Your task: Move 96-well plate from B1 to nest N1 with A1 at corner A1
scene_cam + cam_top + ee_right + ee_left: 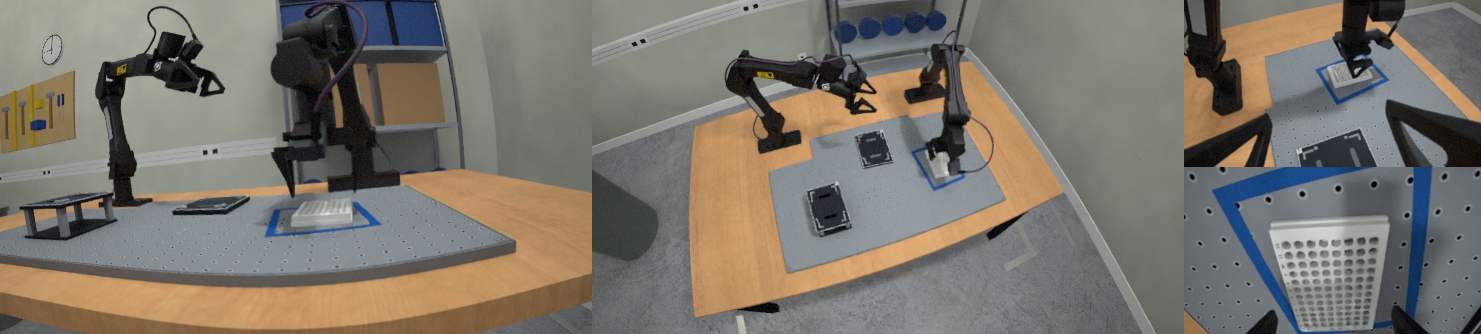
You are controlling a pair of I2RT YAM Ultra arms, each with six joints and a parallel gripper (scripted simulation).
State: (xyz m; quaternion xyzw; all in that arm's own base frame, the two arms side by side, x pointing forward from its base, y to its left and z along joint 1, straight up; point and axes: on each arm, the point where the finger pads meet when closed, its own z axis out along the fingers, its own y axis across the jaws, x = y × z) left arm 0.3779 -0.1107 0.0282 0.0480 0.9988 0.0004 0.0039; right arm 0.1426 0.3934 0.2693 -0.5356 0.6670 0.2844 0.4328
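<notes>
My left gripper is now 30 mm above the white 96-well plate.
</notes>
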